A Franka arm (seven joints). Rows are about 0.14 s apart.
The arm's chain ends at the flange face. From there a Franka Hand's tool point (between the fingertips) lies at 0.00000 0.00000 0.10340 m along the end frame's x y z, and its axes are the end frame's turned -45 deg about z.
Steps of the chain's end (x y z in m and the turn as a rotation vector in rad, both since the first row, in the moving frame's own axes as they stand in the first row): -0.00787 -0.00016 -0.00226 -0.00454 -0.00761 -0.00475; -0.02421 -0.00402 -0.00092 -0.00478 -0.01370 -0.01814; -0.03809 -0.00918 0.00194 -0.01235 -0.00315 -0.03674; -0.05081 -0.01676 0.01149 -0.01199 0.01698 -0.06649; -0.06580 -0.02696 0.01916 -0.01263 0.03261 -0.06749; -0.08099 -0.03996 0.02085 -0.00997 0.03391 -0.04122; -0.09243 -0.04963 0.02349 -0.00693 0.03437 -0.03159
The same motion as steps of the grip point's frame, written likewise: -0.00634 -0.00590 -0.00226 0.00217 -0.00859 -0.00475; -0.01563 -0.02060 -0.00093 0.00631 -0.01307 -0.01814; -0.02156 -0.03273 0.00193 -0.00651 -0.01096 -0.03674; -0.02364 -0.04567 0.01147 -0.02048 0.00353 -0.06649; -0.02589 -0.06234 0.01910 -0.03199 0.01413 -0.06749; -0.02720 -0.08235 0.02079 -0.03103 0.01693 -0.04122; -0.02821 -0.09746 0.02343 -0.02920 0.01940 -0.03159
